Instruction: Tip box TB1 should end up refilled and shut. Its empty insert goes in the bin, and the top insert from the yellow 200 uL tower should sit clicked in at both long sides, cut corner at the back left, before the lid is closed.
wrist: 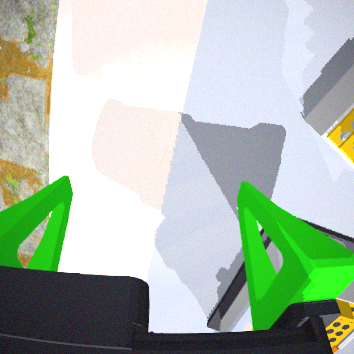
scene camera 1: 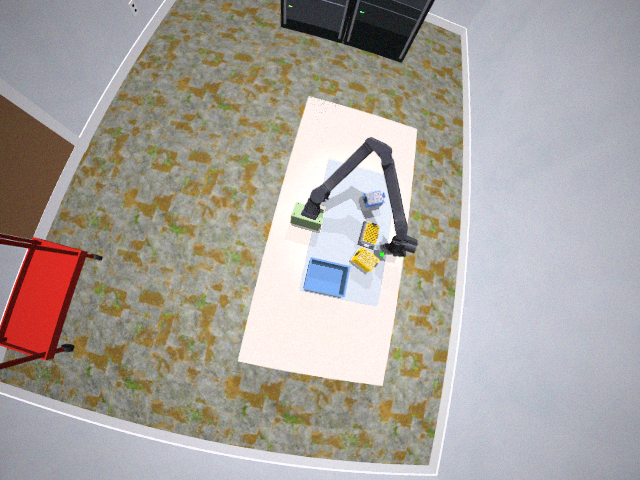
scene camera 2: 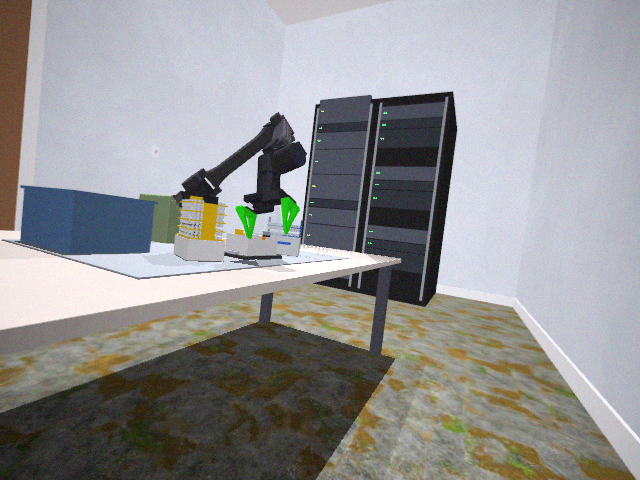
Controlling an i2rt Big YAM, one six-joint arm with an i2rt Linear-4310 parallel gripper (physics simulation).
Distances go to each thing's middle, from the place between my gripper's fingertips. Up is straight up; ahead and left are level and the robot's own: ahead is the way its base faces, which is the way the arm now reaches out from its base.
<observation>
Now: hand 31 cm past the blue bin [scene camera 2: 76, 222], 25 cm to the left of it and 1 cm above it.
</observation>
